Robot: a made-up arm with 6 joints. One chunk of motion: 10 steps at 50 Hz.
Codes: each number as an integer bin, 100 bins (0 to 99) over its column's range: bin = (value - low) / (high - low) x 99, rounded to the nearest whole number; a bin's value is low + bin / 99 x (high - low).
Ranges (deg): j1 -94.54..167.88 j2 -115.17..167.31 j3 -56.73..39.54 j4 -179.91..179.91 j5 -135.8..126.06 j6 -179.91..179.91
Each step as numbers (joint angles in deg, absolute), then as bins.
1 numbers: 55.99 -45.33 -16.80 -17.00 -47.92 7.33
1 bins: 57 24 41 45 33 52
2 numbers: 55.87 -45.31 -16.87 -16.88 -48.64 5.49
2 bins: 57 24 41 45 33 51
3 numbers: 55.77 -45.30 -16.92 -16.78 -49.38 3.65
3 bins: 57 24 41 45 33 51
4 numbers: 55.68 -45.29 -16.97 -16.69 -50.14 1.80
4 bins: 57 24 41 45 32 50
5 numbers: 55.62 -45.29 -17.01 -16.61 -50.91 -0.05
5 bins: 57 24 41 45 32 49
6 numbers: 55.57 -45.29 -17.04 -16.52 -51.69 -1.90
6 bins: 57 24 41 45 32 49
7 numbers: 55.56 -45.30 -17.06 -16.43 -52.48 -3.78
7 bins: 57 24 41 45 32 48
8 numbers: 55.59 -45.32 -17.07 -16.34 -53.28 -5.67
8 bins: 57 24 41 45 31 48
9 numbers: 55.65 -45.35 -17.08 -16.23 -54.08 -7.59
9 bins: 57 24 41 45 31 47
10 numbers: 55.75 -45.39 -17.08 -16.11 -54.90 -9.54
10 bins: 57 24 41 45 31 47
